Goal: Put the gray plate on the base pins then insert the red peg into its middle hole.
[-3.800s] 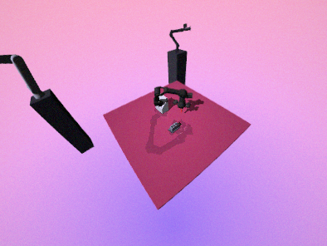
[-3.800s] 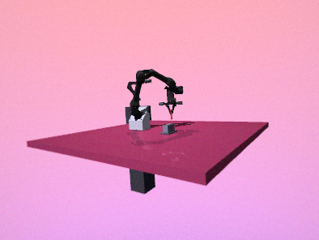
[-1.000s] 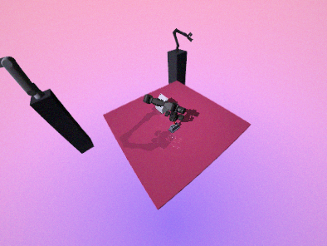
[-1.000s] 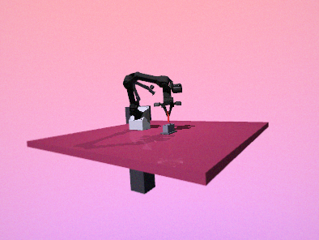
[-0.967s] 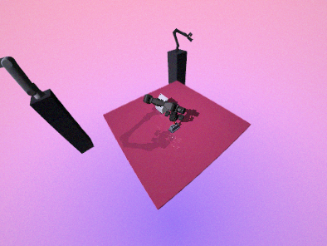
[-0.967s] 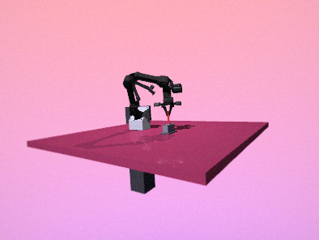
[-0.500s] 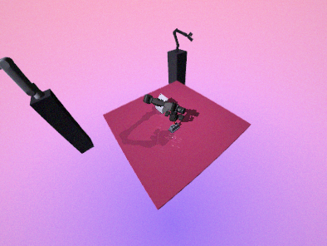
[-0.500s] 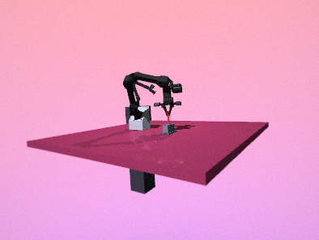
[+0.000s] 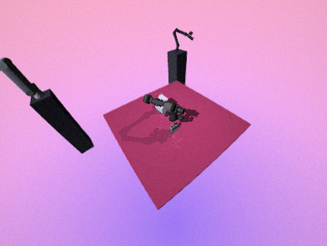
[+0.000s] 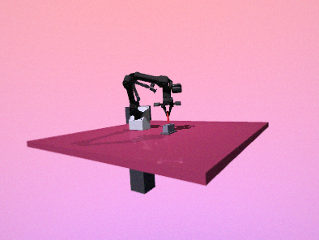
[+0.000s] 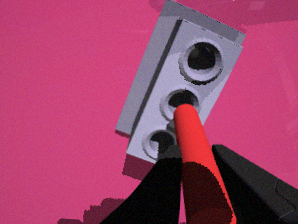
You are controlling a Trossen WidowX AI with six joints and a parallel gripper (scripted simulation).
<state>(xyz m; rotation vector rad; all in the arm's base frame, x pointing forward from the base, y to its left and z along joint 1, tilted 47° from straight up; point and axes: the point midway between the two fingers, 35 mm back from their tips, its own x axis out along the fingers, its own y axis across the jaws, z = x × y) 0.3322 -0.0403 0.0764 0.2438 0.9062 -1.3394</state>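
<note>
My gripper tip is now 7 cm above the gray plate. Also, from my gripper tip: gray base: 11 cm below; then red peg: right at my gripper tip.
</note>
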